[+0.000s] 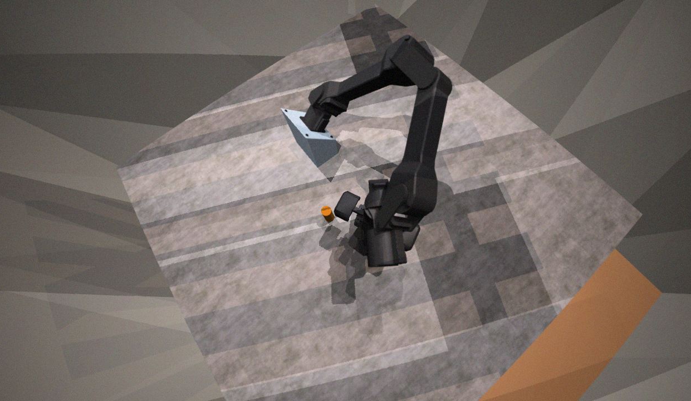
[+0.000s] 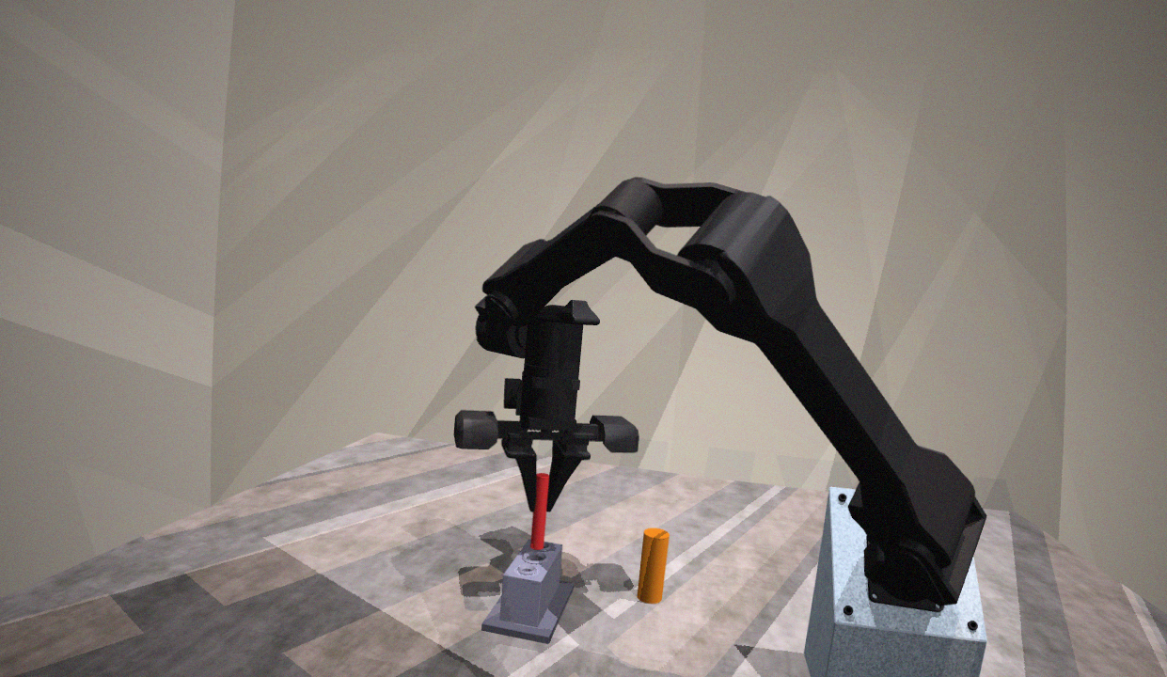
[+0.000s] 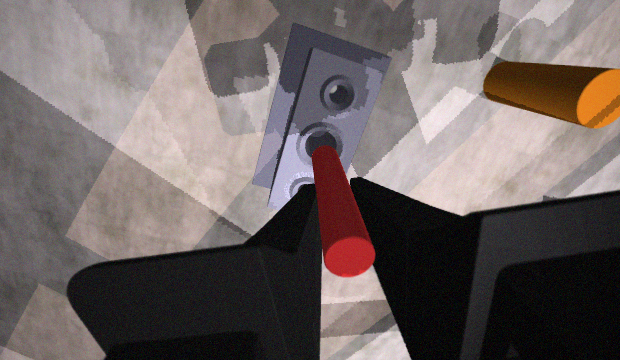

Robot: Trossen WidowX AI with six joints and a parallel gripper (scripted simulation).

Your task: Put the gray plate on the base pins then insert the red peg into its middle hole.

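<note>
The red peg lies right at my gripper tip. From my gripper tip the other things lie so: orange cylinder: 120 mm behind, 70 mm to the right, 70 mm below; base: 100 mm below; gray plate: 70 mm below.
</note>
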